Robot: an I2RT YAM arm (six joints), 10 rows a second.
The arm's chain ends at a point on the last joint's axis. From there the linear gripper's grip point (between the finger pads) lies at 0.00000 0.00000 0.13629 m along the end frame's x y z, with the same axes.
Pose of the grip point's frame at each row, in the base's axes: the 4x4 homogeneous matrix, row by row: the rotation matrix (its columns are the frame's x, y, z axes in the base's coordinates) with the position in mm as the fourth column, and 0 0 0 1 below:
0.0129, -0.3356, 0.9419, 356.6; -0.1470, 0.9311, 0.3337, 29.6; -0.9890, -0.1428, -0.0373, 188.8; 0, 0, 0, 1
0.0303, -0.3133, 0.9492, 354.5; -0.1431, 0.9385, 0.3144, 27.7; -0.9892, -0.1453, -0.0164, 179.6; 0, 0, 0, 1
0.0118, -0.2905, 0.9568, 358.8; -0.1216, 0.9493, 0.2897, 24.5; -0.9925, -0.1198, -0.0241, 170.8; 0, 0, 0, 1
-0.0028, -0.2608, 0.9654, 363.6; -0.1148, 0.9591, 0.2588, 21.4; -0.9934, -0.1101, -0.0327, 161.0; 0, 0, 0, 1
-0.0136, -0.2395, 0.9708, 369.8; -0.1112, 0.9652, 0.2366, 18.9; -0.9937, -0.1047, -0.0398, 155.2; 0, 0, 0, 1
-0.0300, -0.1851, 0.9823, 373.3; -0.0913, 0.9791, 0.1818, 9.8; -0.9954, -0.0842, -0.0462, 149.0; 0, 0, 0, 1
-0.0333, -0.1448, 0.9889, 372.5; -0.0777, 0.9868, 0.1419, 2.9; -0.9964, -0.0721, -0.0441, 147.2; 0, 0, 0, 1
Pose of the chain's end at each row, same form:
0.0129, -0.3356, 0.9419, 228.2; -0.1470, 0.9311, 0.3337, -15.9; -0.9890, -0.1428, -0.0373, 193.9; 0, 0, 0, 1
0.0303, -0.3133, 0.9492, 225.1; -0.1431, 0.9385, 0.3144, -15.1; -0.9892, -0.1453, -0.0164, 181.8; 0, 0, 0, 1
0.0118, -0.2905, 0.9568, 228.4; -0.1216, 0.9493, 0.2897, -15.0; -0.9925, -0.1198, -0.0241, 174.1; 0, 0, 0, 1
-0.0028, -0.2608, 0.9654, 232.0; -0.1148, 0.9591, 0.2588, -13.9; -0.9934, -0.1101, -0.0327, 165.5; 0, 0, 0, 1
-0.0136, -0.2395, 0.9708, 237.5; -0.1112, 0.9652, 0.2366, -13.3; -0.9937, -0.1047, -0.0398, 160.6; 0, 0, 0, 1
-0.0300, -0.1851, 0.9823, 239.4; -0.0913, 0.9791, 0.1818, -15.0; -0.9954, -0.0842, -0.0462, 155.3; 0, 0, 0, 1
-0.0333, -0.1448, 0.9889, 237.7; -0.0777, 0.9868, 0.1419, -16.4; -0.9964, -0.0721, -0.0441, 153.2; 0, 0, 0, 1

